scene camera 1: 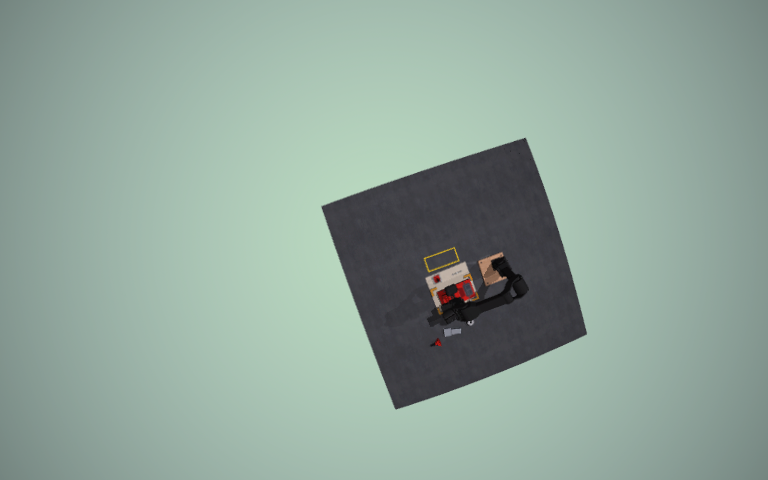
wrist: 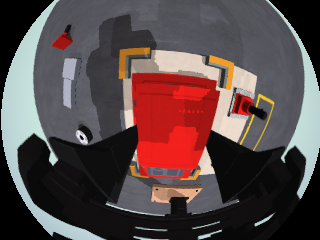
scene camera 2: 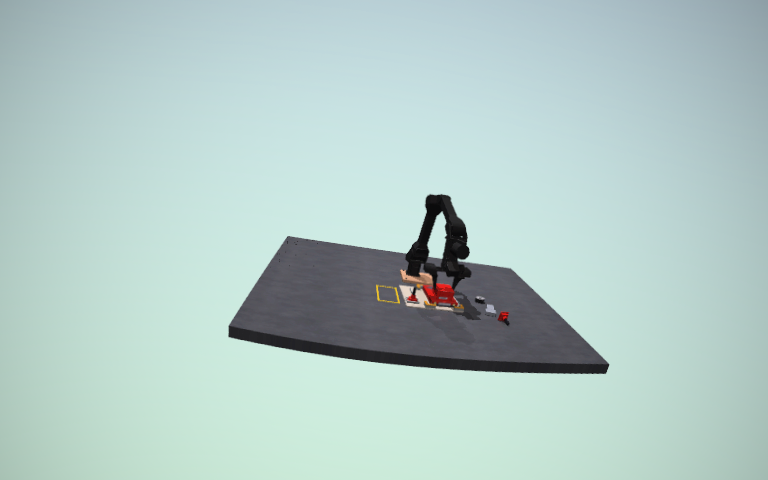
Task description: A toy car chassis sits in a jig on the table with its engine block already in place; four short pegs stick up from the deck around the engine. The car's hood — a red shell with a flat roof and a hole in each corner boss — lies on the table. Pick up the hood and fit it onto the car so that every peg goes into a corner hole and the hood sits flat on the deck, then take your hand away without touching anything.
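Note:
There is a red hood here, and it is my gripper that carries it. The wrist view, too, lets me see my gripper.

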